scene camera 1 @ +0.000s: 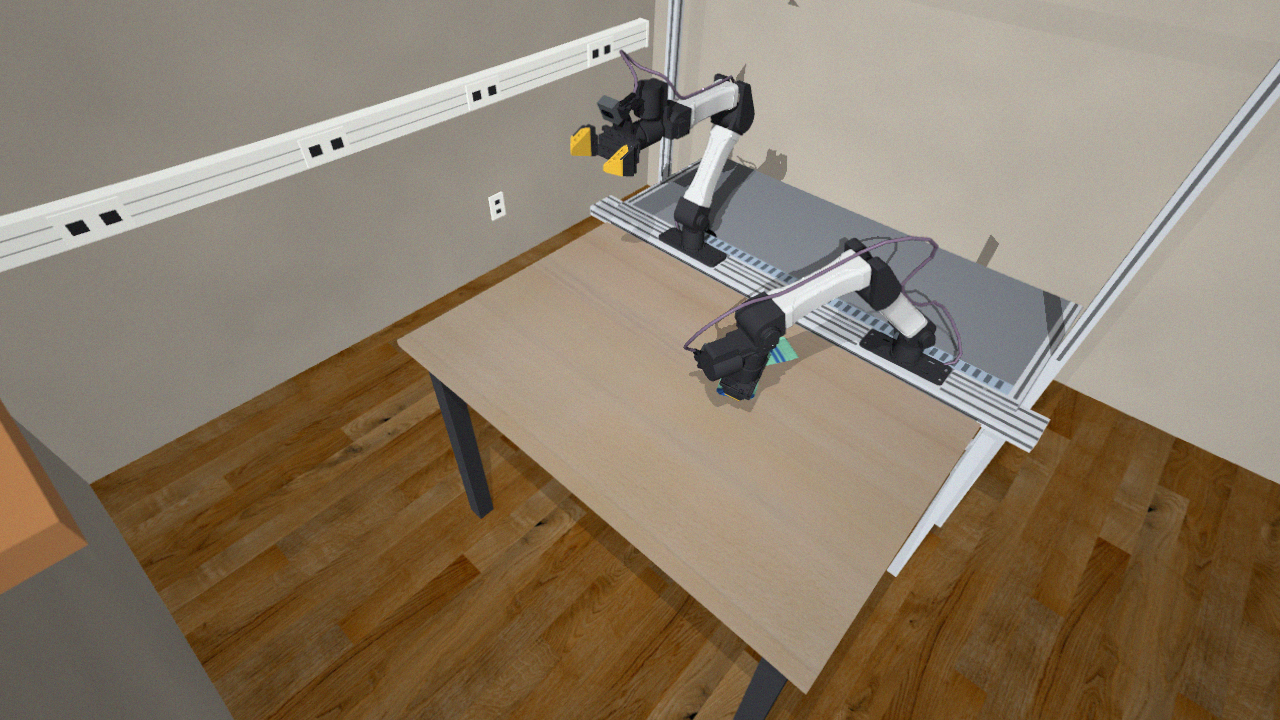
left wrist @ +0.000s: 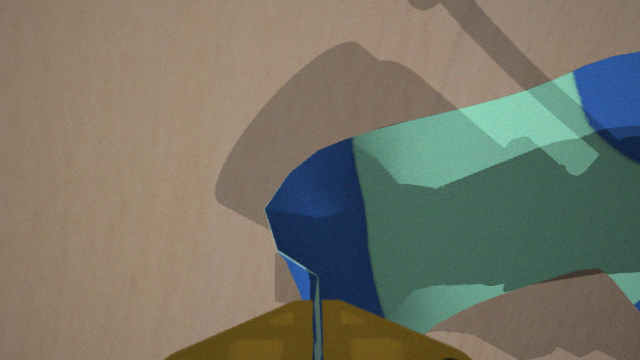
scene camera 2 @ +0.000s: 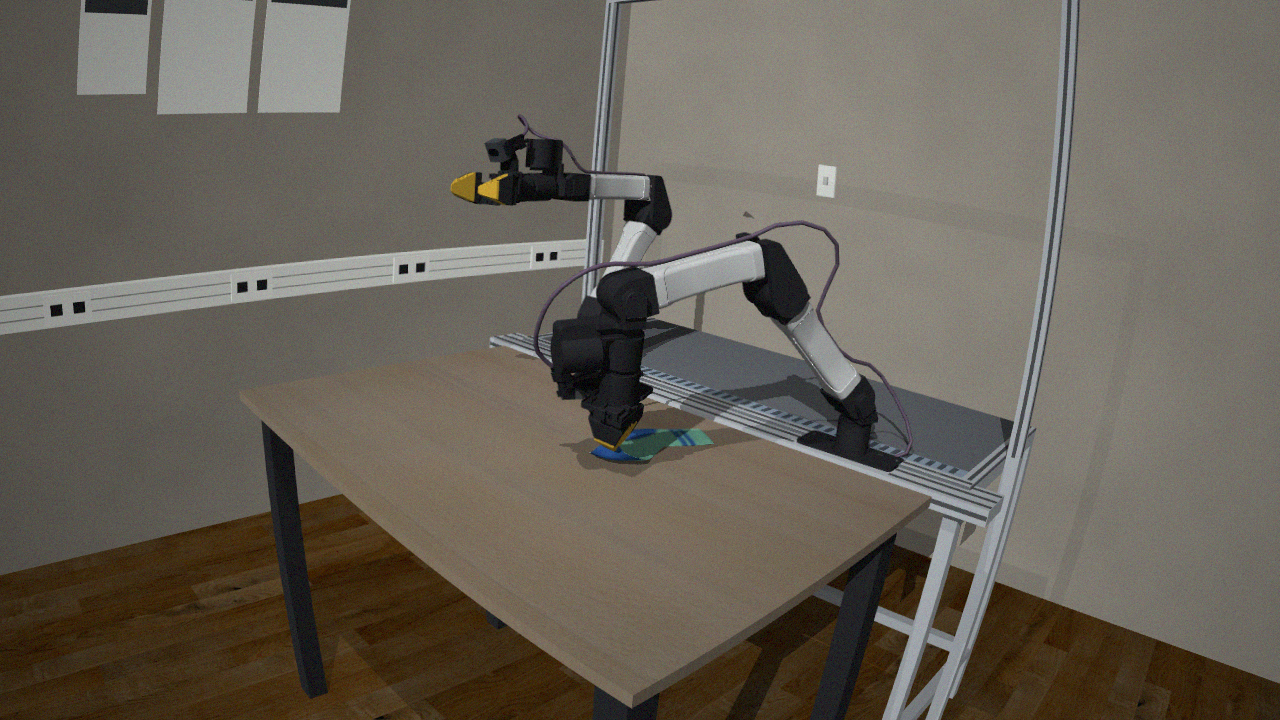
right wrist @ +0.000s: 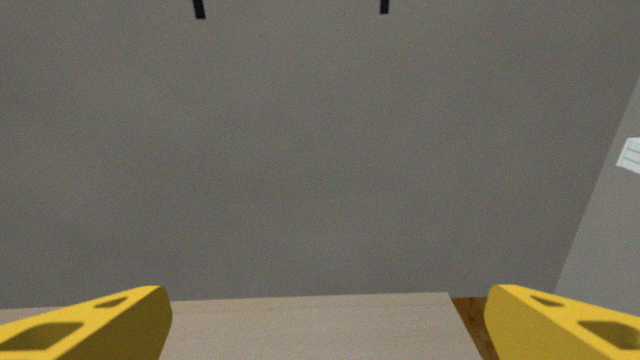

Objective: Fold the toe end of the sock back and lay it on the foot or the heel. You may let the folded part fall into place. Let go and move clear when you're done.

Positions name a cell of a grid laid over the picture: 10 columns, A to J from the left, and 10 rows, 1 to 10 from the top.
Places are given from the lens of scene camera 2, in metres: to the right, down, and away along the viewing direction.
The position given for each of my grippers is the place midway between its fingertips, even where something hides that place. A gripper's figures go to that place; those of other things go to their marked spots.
my left gripper (scene camera 2: E7): -0.04, 0.14, 1.23
my right gripper (scene camera 2: D3): -0.33, -0.32, 1.42
mint-green sock (scene camera 2: F7): 0.00, 0.14, 1.34
